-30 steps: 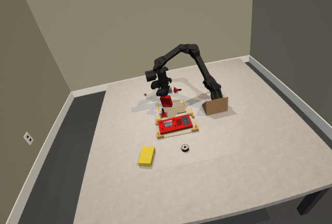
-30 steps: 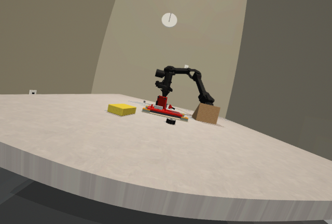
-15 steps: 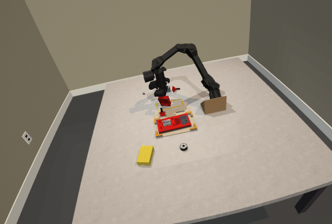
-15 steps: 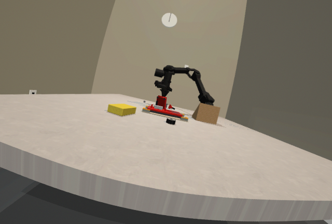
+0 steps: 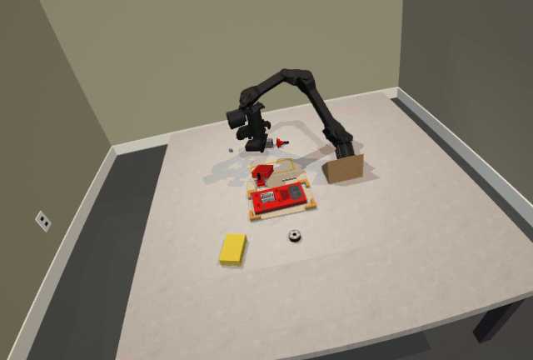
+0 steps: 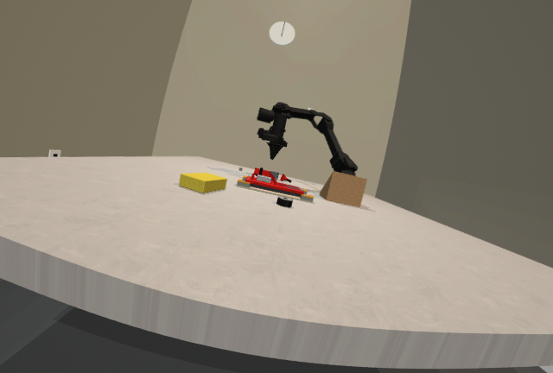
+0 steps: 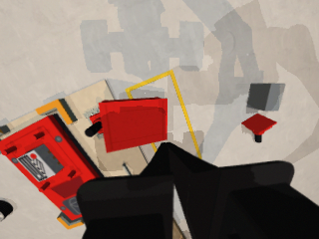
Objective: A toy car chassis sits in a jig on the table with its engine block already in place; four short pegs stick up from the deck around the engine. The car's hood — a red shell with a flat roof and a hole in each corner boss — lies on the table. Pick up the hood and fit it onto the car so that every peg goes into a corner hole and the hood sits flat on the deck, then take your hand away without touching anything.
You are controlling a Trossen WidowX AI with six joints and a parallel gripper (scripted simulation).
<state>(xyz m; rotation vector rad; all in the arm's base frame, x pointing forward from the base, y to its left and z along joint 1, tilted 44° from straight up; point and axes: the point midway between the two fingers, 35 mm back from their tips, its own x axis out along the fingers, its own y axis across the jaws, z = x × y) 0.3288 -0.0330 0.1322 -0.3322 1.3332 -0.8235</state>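
The red hood lies 70 mm below my gripper tip, 30 mm to the left of it and 10 mm ahead of it. Also, from my gripper tip: small black wheel (390 mm to the left, 90 mm below, 60 mm behind); then grey engine block (210 mm to the left, 80 mm below, 10 mm ahead); then yellow block (400 mm to the left, 150 mm ahead, 90 mm below).
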